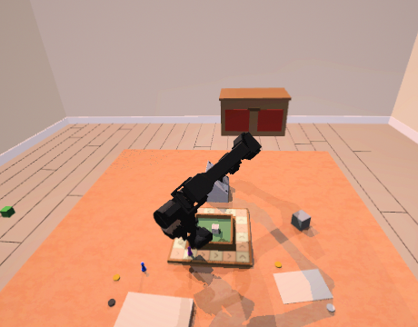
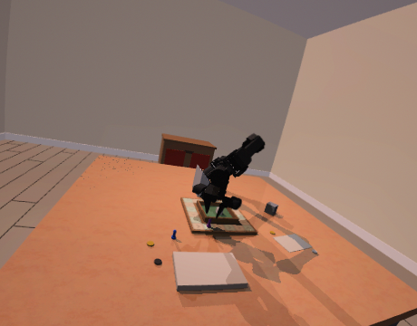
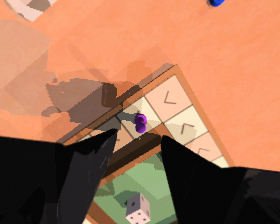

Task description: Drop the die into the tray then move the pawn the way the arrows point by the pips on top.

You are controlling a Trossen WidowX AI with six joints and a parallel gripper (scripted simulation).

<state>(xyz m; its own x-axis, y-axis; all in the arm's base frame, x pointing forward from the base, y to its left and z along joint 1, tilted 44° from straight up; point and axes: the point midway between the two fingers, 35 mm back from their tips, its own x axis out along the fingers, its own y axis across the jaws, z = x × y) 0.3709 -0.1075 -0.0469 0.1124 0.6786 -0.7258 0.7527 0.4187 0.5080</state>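
The purple pawn lies 4 cm below my gripper tip. From my gripper tip the other things lie so: green dice tray (10 cm behind, 8 cm to the left, 6 cm below); then blue pawn (5 cm ahead, 15 cm to the right, 5 cm below); then white die (10 cm behind, 9 cm to the left, 4 cm below).
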